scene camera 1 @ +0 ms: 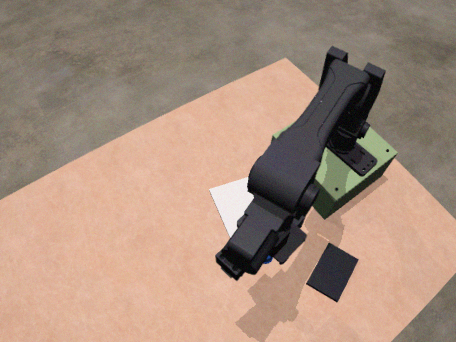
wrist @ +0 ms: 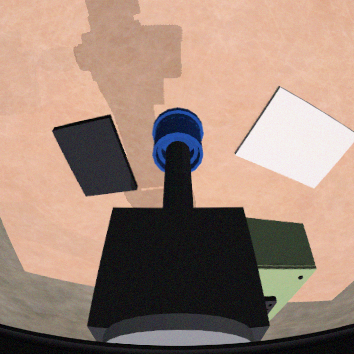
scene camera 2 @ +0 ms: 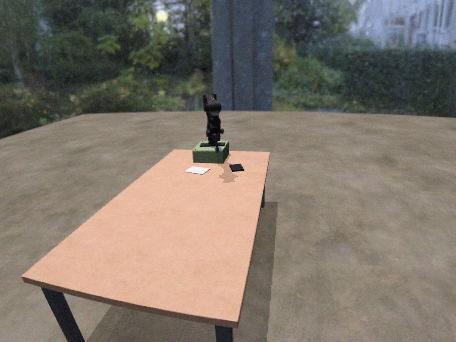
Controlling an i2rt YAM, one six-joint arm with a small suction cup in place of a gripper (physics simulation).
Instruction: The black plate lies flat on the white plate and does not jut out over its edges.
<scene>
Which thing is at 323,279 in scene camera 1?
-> A black plate.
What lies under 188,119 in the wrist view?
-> The suction cup.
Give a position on a black plate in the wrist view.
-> At 92,148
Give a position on a white plate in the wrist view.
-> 290,136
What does the suction cup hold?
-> Nothing.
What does the white plate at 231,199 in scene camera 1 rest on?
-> The table.
</scene>
